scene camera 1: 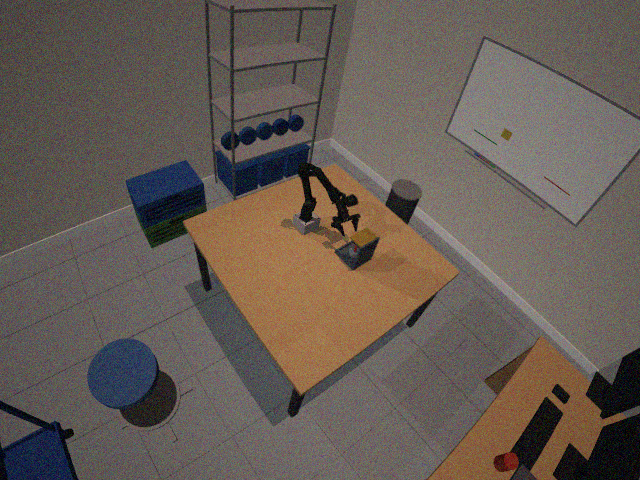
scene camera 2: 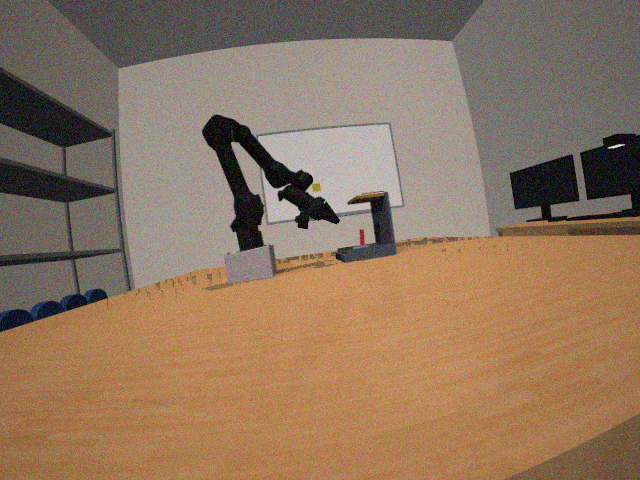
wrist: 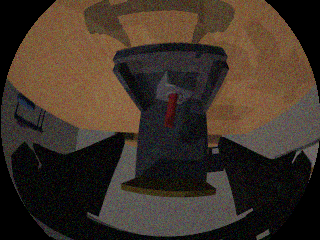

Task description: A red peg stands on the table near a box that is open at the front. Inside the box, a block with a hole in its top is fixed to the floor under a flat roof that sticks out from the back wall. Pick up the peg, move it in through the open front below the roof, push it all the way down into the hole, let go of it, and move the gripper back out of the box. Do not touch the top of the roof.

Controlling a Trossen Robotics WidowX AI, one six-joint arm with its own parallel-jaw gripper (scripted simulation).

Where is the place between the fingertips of my gripper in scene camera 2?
338,222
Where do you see a box back wall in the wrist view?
179,152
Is my gripper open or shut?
Open.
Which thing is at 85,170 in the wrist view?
My gripper.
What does my gripper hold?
Nothing.
